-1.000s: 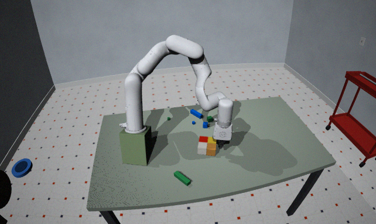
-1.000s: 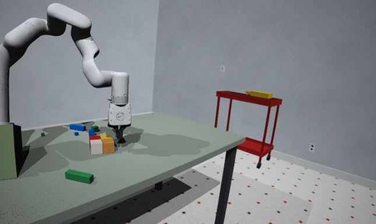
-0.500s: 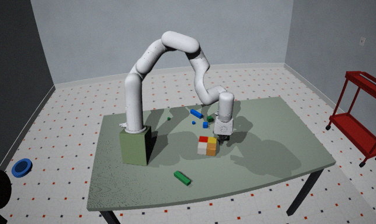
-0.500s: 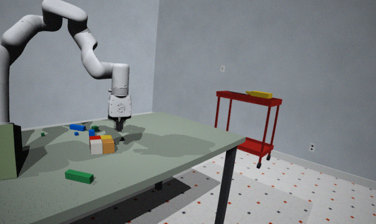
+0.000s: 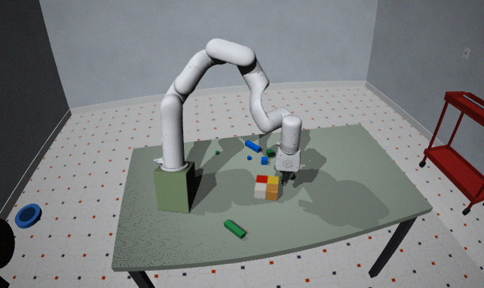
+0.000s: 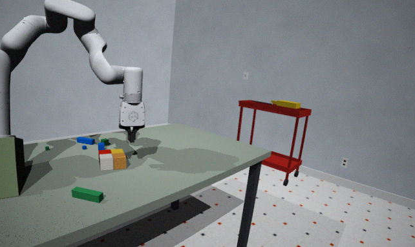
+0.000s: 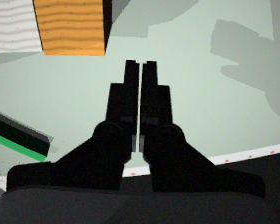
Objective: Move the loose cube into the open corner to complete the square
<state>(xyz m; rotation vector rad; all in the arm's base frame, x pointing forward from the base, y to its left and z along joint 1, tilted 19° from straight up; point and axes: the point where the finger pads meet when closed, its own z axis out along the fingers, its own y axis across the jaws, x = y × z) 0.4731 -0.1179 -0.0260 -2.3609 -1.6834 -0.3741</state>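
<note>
The orange cube lies 100 mm below my hand, 50 mm behind it and 20 mm to the left of it. Also, from my hand: long green block: 250 mm behind, 150 mm to the right, 120 mm below.
</note>
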